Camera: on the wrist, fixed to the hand. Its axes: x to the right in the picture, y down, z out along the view.
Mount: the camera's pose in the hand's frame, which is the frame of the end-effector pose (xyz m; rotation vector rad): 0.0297 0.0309 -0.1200 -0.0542 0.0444 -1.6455
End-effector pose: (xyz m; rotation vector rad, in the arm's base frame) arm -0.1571 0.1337 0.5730 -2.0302 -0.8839 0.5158
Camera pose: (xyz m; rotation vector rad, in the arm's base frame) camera -0.0494 0.0792 0.6138 -0.7665 -2.0768 -0.4824
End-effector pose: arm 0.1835 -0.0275 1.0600 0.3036 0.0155 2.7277
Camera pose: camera 0.1194 -0.0407 0.9507 0.0961 0.1340 1.0950
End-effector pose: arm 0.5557 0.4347 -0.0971 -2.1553 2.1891 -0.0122
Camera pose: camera 0.5178 0.4004 0.0196 3.1187 0.0907 0.0775
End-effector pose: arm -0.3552 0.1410 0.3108 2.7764 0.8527 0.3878
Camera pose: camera -0.3526 0.1477 0.4380 1.1924 2.4969 0.1063
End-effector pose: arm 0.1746 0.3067 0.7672 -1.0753 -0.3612 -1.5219
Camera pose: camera 0.1551 0.1914 0.7167 0.5971 1.2352 2.6248
